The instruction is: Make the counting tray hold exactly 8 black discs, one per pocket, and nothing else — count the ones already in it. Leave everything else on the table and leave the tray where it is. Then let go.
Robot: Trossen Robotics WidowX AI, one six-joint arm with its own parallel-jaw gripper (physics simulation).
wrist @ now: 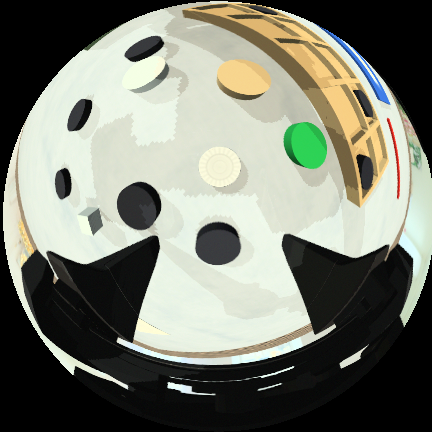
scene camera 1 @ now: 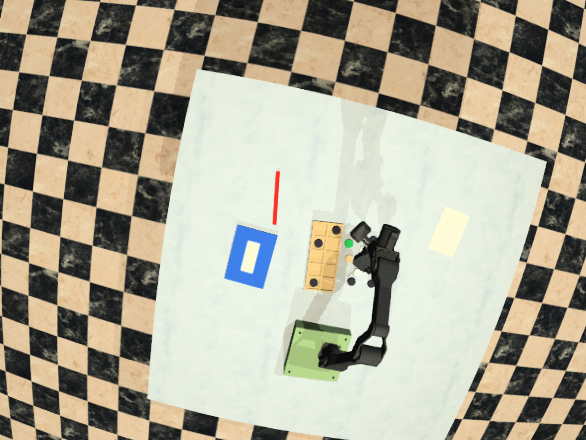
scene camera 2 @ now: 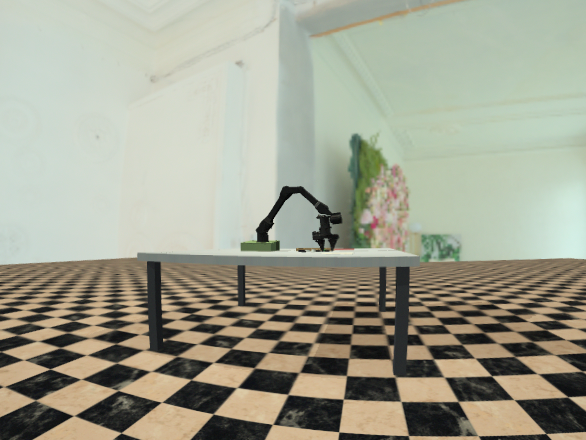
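Observation:
The wooden counting tray (scene camera 1: 315, 256) (wrist: 327, 97) holds three black discs, one (scene camera 1: 336, 230) (wrist: 366, 172) in an end pocket, one (scene camera 1: 318, 243) (wrist: 363, 103) diagonally beside it, and one (scene camera 1: 313, 282) at the other end. Its other pockets look empty. Five loose black discs show in the wrist view: one (wrist: 144, 48), one (wrist: 80, 115), one (wrist: 63, 183), one (wrist: 139, 206), and one (scene camera 1: 373, 240) (wrist: 218, 243) between the fingertips. My gripper (scene camera 2: 327, 249) (wrist: 221, 241) is wide open and empty, low over the table. The arm hides some loose discs in scene camera 1.
Beside the tray lie a green disc (scene camera 1: 349, 243) (wrist: 305, 145), a tan disc (scene camera 1: 348, 258) (wrist: 244, 78), a white disc (wrist: 145, 73), a ridged cream disc (wrist: 220, 166) and a small grey cube (wrist: 90, 221). A blue frame (scene camera 1: 232, 255), red stick (scene camera 1: 276, 197) and cream sheet (scene camera 1: 448, 232) lie farther out.

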